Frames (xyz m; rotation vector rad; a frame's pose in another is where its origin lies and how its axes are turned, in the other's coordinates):
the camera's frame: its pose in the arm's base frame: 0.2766 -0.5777 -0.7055 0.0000 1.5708 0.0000
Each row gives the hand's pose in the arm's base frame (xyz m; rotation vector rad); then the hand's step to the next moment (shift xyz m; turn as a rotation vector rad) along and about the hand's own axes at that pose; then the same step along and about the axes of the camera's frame.
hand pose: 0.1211 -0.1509 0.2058 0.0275 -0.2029 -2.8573
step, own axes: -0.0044 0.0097 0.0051 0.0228 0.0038 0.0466
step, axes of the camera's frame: -0.0064 -0.0073 0.0067 -0.0467 -0.0035 -0.0227
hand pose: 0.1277 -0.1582 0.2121 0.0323 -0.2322 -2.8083
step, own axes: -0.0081 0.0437 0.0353 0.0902 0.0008 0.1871
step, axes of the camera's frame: -0.0419 -0.0328 0.0197 -0.1851 -0.0002 -0.0943
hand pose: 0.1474 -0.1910 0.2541 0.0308 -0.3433 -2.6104
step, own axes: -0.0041 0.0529 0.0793 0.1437 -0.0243 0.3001
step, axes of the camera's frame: -0.0897 -0.0238 0.0222 -0.2904 0.0216 -0.1627
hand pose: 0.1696 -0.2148 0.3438 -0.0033 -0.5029 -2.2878
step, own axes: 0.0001 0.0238 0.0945 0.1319 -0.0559 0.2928
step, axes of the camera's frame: -0.0956 0.0189 0.0023 -0.2707 0.0468 -0.1755
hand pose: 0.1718 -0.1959 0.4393 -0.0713 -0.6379 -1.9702
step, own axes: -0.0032 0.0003 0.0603 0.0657 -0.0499 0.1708
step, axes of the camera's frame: -0.0508 0.0305 -0.0116 -0.1473 0.0424 -0.1117
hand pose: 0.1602 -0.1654 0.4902 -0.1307 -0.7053 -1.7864
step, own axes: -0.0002 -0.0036 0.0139 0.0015 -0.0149 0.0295
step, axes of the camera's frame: -0.0098 0.0080 -0.0068 -0.0188 0.0166 -0.0216
